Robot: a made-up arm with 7 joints.
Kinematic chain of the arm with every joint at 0, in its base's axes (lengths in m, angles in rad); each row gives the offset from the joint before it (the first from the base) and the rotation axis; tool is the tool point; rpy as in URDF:
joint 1: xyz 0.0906 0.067 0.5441 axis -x
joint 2: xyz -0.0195 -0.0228 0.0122 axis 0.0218 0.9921 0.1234
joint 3: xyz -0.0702 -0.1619 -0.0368 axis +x
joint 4: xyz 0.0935 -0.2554 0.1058 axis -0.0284 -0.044 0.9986
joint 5: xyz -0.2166 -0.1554 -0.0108 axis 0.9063 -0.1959 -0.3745
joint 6: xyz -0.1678 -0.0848 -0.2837 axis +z
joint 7: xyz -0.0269 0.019 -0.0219 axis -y
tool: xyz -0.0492 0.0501 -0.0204 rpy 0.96 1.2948 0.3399
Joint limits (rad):
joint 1: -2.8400..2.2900
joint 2: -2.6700..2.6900
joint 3: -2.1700..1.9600
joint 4: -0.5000..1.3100
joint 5: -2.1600..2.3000
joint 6: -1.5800..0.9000
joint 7: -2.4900..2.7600
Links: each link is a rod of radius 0.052 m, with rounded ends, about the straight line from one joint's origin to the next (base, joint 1, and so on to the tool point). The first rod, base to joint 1, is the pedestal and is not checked.
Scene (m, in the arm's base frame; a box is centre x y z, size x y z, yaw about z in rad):
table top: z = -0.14
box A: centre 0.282 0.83 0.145 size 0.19 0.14 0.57 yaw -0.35
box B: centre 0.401 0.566 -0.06 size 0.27 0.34 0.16 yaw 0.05
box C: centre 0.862 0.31 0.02 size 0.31 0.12 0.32 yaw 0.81
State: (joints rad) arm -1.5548 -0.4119 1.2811 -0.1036 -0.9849 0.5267 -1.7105
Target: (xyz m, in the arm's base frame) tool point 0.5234 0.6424 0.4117
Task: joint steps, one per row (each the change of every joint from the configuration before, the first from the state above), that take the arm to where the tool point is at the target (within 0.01 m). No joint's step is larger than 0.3 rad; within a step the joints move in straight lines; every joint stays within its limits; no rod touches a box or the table.
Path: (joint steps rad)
1: -0.1840 0.1265 0.2263 0.0459 0.1032 0.0034 -0.2205
2: -0.1841 0.1265 0.2263 0.0459 0.1032 0.0035 -0.2205
3: -0.1840 0.1265 0.2263 0.0459 0.1032 0.0034 -0.2206
4: 0.1298 -0.2404 -0.0557 -0.0041 0.0206 -0.0450 0.0997
5: 0.1298 -0.2404 -0.0556 -0.0041 0.0205 -0.0451 0.0996
6: 0.1298 -0.2403 -0.0557 -0.0042 0.0206 -0.0451 0.0997
7: 0.1297 -0.2404 -0.0556 -0.0041 0.0206 -0.0451 0.0996
8: 0.1298 -0.2404 -0.0557 -0.0041 0.0205 -0.0451 0.0997

